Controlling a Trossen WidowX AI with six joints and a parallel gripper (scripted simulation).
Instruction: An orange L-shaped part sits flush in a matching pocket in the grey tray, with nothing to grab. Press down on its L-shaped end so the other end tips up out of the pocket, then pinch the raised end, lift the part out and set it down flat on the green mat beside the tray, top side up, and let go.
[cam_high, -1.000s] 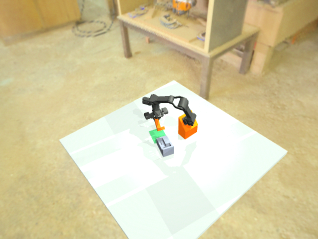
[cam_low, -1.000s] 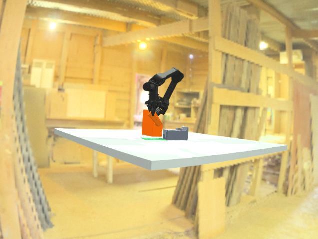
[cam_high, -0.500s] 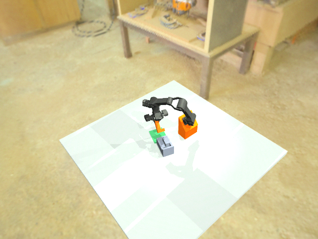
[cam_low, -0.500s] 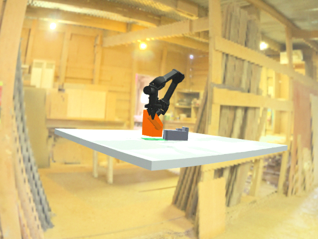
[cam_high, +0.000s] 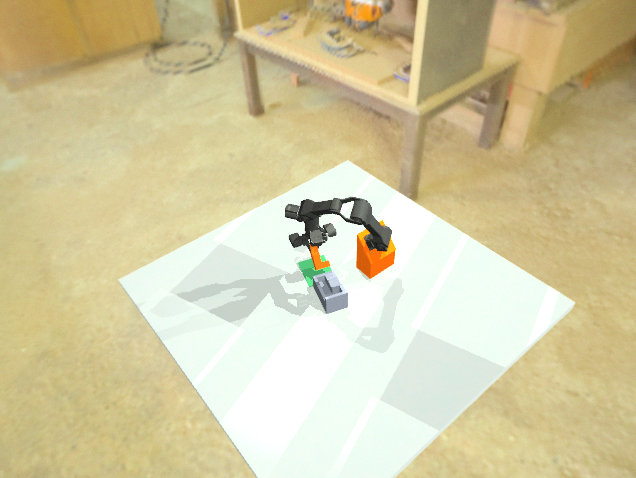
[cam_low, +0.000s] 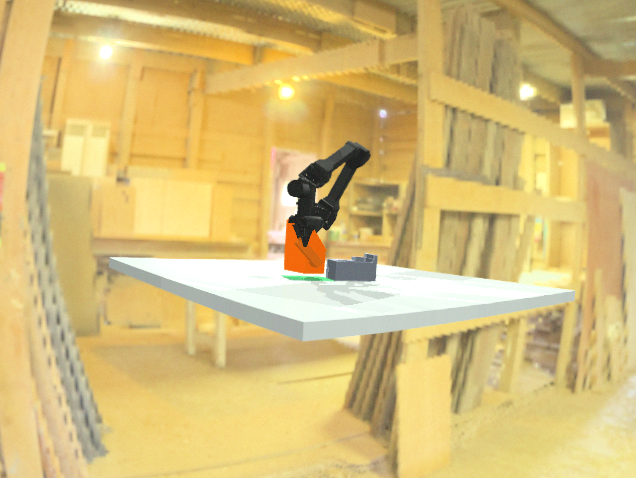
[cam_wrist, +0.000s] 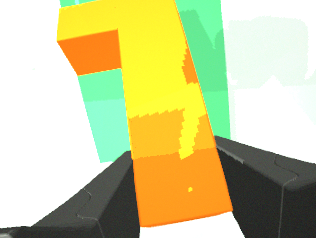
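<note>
The green mat lies 120 mm below my gripper tip, 20 mm to the left of it and 10 mm ahead of it. The rest, counted from my gripper tip: orange L-shaped part: 30 mm to the left, 30 mm below, 10 mm behind.
</note>
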